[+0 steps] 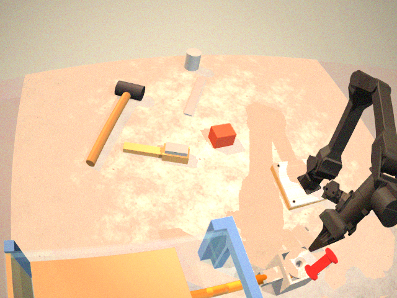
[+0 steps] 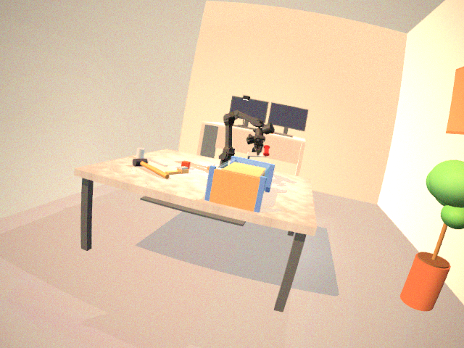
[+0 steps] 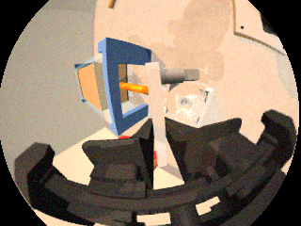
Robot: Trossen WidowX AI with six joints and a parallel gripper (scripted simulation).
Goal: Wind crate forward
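My gripper tip is now 50 mm to the right of the red knob, 40 mm below it and 20 mm short of it. Also, from my gripper tip: crank handle 10 mm to the left, 10 mm above; yellow hand tool 460 mm to the right, 150 mm below, 120 mm ahead; hand winch 140 mm below, 30 mm behind.
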